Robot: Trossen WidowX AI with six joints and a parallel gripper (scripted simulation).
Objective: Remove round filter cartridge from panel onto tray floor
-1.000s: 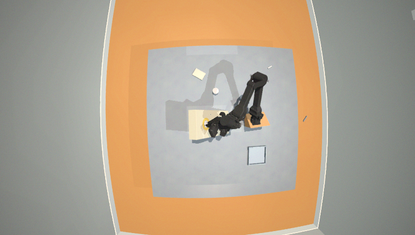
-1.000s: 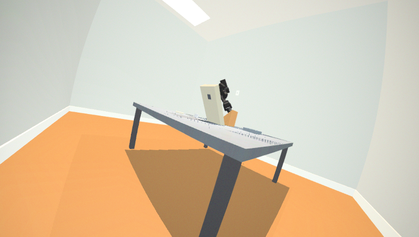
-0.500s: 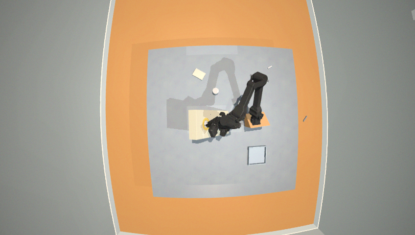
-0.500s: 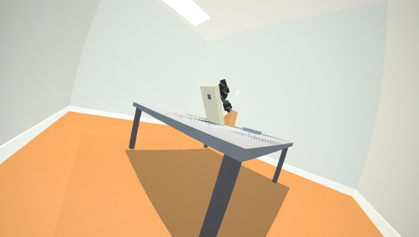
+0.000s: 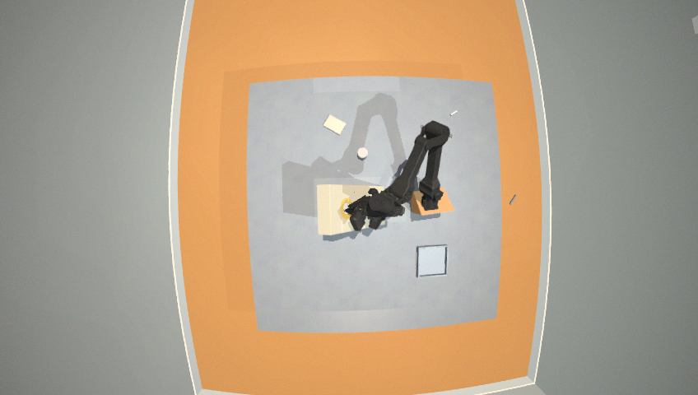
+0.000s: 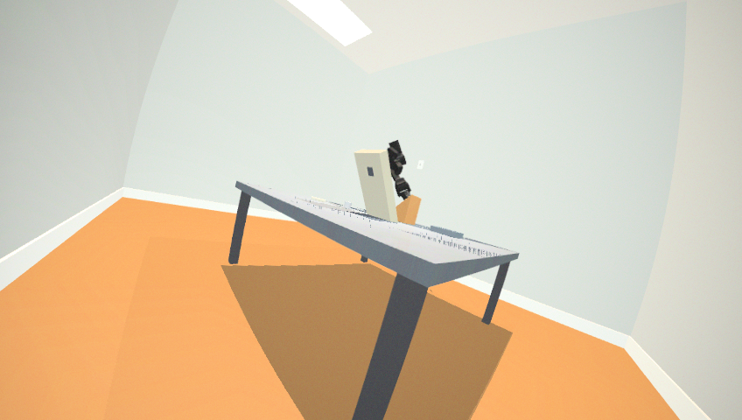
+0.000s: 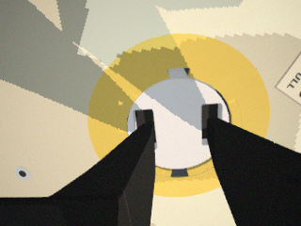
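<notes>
Right now the round filter cartridge is 10 mm below my gripper tip and 10 mm ahead of it. From my gripper tip the other things lie so: square tray: 380 mm behind, 310 mm to the left, 240 mm below; then service panel: 80 mm below, 30 mm behind.
</notes>
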